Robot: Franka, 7 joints.
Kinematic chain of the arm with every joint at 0, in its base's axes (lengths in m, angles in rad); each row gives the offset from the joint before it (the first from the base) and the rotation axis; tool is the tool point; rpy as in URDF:
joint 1: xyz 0 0 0.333 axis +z
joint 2: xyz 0 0 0 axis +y
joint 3: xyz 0 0 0.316 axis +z
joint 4: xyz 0.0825 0 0 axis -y
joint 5: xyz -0.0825 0 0.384 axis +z
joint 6: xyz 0 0 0 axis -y
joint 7: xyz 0.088 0 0 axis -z
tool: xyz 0 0 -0.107 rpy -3.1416 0 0
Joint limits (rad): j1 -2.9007..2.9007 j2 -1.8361..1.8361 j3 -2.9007..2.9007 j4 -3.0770..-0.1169 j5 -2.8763..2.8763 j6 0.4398..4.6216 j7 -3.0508..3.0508
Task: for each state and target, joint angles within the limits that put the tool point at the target. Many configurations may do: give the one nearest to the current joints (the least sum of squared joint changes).
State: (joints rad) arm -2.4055 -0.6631 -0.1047 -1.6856 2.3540 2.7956 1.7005
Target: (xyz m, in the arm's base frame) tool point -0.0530 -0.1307 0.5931
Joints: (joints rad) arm -2.1457 -1.3923 0.2837 -2.6342 2.6927 3.5328 1.7005
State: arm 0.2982 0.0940 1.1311 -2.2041 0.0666 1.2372 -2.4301
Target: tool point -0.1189 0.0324 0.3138
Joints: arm 0.6204 0.4903 1.6067 -2.9843 0.4211 0.7626 -2.4301
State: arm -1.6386 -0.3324 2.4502 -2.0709 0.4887 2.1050 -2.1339
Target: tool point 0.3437 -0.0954 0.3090
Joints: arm -2.3274 0.1708 1.9502 -2.4387 0.2714 1.4217 -2.1339
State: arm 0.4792 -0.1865 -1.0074 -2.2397 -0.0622 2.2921 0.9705
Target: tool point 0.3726 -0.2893 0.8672
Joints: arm 0.4513 -0.4963 -0.7677 -1.6279 -0.0627 2.4651 0.9705
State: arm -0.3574 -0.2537 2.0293 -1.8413 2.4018 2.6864 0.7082
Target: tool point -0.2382 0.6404 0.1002
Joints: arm -0.5818 -1.1180 2.4161 -1.5727 2.4002 2.4916 0.7082
